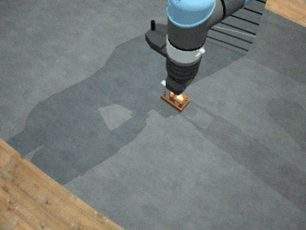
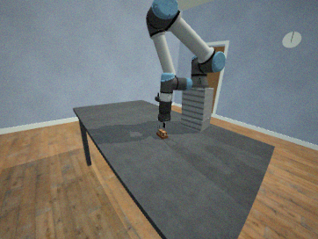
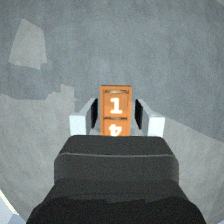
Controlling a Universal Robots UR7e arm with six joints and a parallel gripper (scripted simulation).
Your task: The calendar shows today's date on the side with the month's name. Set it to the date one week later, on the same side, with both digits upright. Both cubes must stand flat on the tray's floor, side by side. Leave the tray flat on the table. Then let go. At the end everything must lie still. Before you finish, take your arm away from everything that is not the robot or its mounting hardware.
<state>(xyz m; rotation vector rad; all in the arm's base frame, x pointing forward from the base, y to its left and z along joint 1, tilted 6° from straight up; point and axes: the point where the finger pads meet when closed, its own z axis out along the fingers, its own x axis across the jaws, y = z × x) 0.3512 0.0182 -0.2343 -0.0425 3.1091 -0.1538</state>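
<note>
Right now my hand is 40 mm above the cube. From my hand the other things lie so: tray (20 mm to the left, 60 mm below).
</note>
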